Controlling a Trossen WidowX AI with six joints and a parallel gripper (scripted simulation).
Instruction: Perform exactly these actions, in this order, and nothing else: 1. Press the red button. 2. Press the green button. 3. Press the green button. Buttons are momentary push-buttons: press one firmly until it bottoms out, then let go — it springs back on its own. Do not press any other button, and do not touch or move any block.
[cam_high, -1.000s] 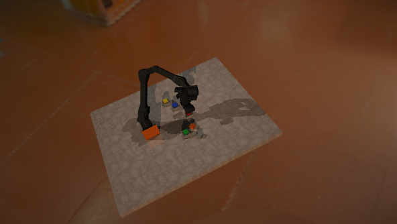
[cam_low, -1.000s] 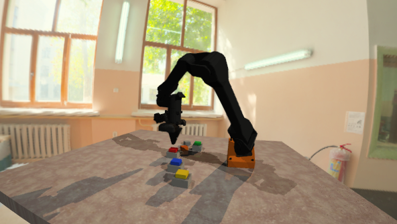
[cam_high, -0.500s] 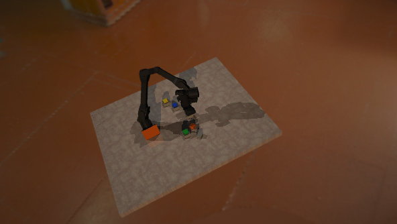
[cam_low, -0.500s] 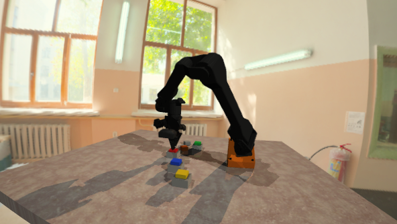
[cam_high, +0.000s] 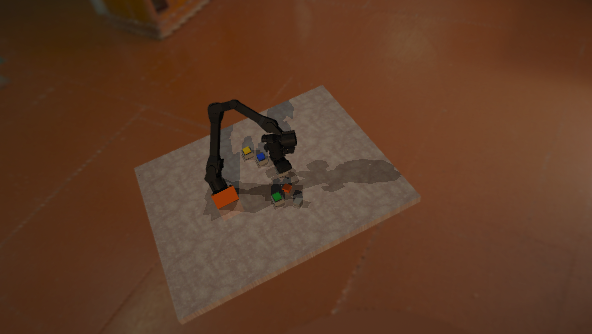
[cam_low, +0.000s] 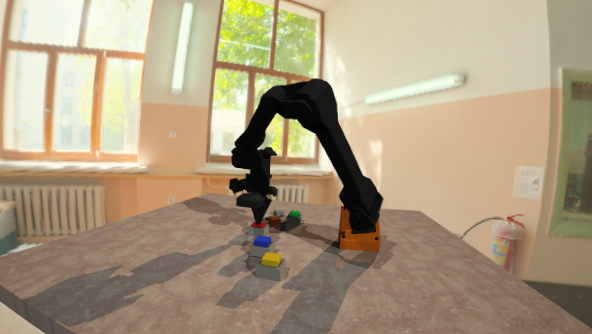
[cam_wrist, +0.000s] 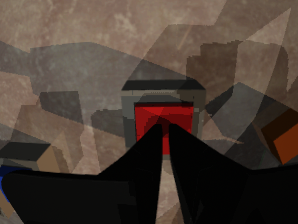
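The red button lies 10 mm below my gripper tip. Also, from my gripper tip: green button (130 mm to the right, 100 mm behind); orange block (100 mm to the right, 30 mm behind, 20 mm below); blue button (130 mm to the left, 40 mm behind).
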